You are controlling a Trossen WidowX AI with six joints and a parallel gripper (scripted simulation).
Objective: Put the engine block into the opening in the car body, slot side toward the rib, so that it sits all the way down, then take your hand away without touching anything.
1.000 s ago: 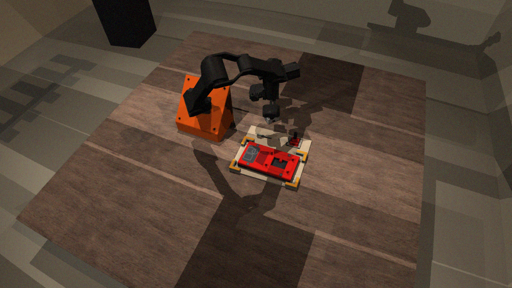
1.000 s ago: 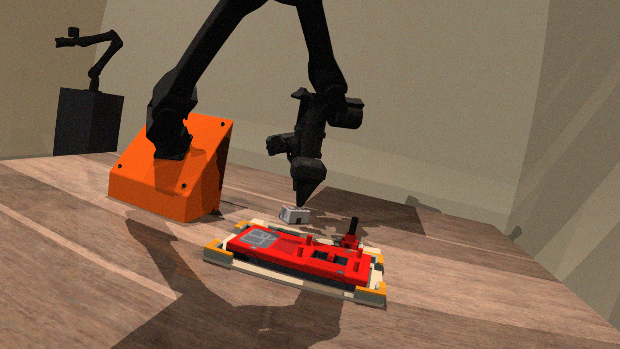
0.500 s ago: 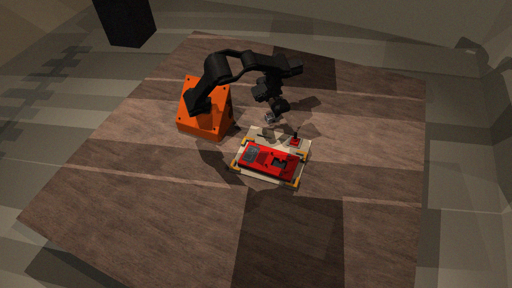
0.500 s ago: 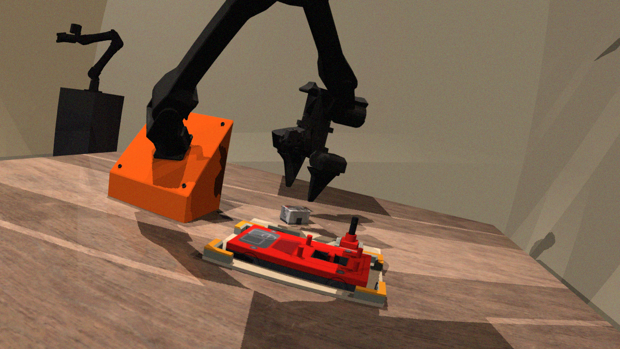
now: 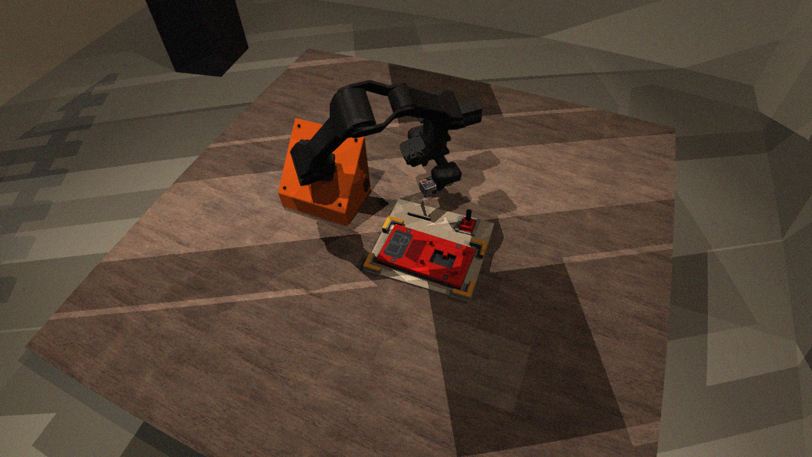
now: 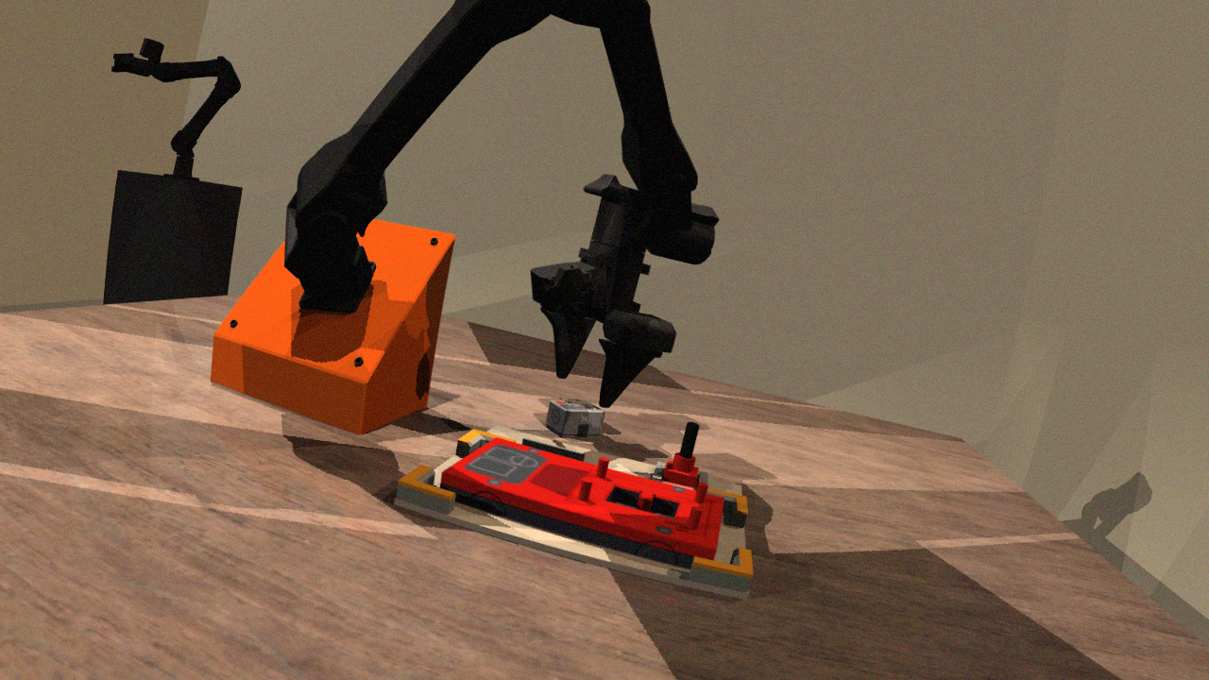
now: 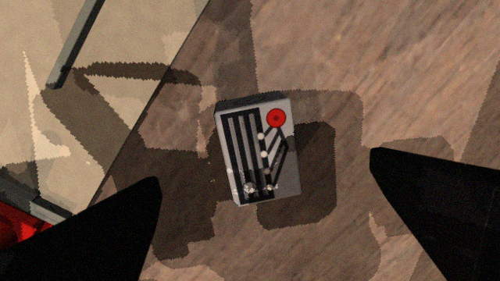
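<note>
Now: gripper tip 30 mm above the engine block. Round my gripper tip: black peg (110 mm ahead, 100 mm to the right, 10 mm below).
</note>
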